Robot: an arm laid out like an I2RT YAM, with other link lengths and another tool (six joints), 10 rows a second.
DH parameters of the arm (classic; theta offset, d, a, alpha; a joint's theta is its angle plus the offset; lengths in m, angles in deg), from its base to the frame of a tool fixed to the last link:
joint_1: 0 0.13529 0.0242 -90
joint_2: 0 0 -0.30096 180
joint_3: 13.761 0 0.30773 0
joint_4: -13.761 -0.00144 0.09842 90
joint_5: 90 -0.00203 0 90
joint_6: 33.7 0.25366 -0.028 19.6
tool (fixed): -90 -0.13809 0 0
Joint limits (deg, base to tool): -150..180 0..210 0..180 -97..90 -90..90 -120..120
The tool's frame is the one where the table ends.
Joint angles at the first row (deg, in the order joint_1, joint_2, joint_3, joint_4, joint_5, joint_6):
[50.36 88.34 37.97 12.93 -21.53 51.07]
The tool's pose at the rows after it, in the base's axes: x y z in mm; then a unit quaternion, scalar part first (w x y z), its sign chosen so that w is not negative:
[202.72 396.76 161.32 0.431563 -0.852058 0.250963 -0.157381]
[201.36 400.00 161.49 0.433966 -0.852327 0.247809 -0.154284]
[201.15 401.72 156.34 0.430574 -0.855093 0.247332 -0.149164]
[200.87 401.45 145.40 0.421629 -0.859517 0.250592 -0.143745]
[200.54 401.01 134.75 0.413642 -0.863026 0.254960 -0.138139]
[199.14 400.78 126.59 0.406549 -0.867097 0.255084 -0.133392]
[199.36 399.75 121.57 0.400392 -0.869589 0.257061 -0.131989]
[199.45 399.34 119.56 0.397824 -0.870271 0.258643 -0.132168]
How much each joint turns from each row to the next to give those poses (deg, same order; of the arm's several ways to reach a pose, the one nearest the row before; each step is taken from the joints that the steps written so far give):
[0.62 -0.45 1.05 -1.24 -0.09 -0.27]
[0.35 0.52 0.35 0.35 -0.26 0.09]
[0.09 1.06 0.18 0.26 -0.36 0.09]
[0.00 1.41 -0.35 0.53 -0.08 0.26]
[0.00 1.40 -0.44 0.79 -0.09 0.44]
[0.08 1.06 -0.18 0.18 -0.18 0.00]
[-0.08 0.53 -0.08 -0.18 0.09 0.00]
[0.00 0.17 -0.09 0.00 0.17 0.09]

